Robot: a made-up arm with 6 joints.
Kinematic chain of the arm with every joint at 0, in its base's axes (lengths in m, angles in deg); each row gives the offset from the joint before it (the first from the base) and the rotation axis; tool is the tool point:
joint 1: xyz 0 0 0.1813 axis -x
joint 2: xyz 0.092 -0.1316 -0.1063 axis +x
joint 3: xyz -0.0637 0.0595 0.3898 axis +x
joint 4: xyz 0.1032 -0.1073 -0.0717 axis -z
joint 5: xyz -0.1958 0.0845 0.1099 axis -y
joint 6: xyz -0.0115 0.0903 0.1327 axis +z
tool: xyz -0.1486 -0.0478 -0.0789
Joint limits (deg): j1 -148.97..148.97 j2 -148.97..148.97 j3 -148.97..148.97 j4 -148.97..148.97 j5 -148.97..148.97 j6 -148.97..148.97
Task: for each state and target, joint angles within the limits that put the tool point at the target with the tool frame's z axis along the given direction. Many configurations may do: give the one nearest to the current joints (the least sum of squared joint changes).
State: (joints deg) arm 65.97 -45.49 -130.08 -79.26 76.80 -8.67
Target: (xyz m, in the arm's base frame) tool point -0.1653 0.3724 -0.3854 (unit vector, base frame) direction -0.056 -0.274 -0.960
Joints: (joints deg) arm 45.79 -72.85 -120.26 -85.30 43.07 -55.67
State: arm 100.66 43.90 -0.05 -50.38 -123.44 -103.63
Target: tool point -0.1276 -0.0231 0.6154 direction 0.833 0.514 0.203
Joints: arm 67.46 69.45 -4.29 -31.25 -77.08 -147.21
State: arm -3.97 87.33 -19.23 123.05 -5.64 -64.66
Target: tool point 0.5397 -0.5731 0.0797 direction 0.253 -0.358 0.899
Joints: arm -8.65 89.16 -44.21 116.33 34.77 -99.14
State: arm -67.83 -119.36 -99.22 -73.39 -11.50 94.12
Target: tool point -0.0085 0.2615 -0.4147 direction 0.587 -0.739 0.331
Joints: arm -35.98 -148.97 -140.20 -42.11 -52.29 65.76
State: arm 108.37 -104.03 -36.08 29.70 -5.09 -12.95
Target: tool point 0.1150 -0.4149 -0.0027 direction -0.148 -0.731 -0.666
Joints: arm 72.59 -98.99 -37.57 64.77 20.32 -11.05
